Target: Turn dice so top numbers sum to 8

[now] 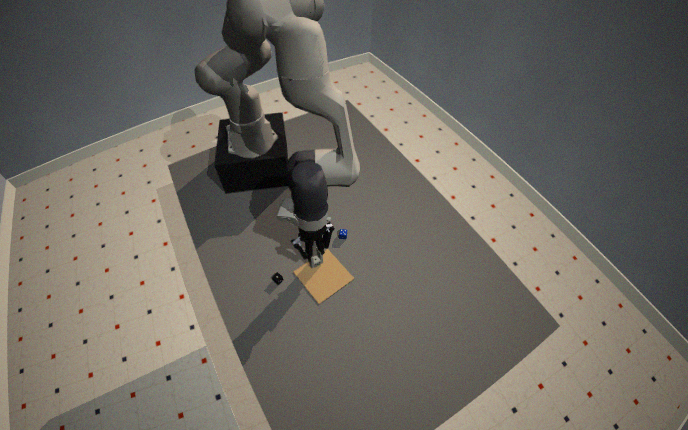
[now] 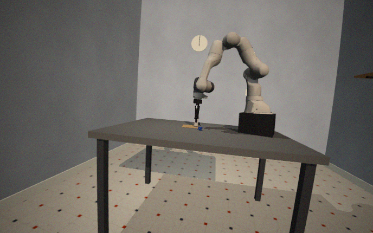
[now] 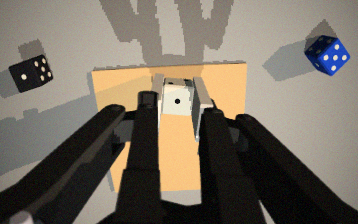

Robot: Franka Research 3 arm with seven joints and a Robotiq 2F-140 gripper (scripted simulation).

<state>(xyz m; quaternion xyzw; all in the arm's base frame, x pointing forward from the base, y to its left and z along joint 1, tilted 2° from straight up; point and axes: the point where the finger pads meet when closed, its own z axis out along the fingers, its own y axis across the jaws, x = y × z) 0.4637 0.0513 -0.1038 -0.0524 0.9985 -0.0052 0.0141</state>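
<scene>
Right now the white die is 2 cm below my hand. Round my hand: blue die (13 cm to the left, 6 cm behind, 3 cm below); then black die (13 cm to the right, 3 cm below, 1 cm ahead); then tan mat (5 cm ahead, 4 cm below, 1 cm to the left).
</scene>
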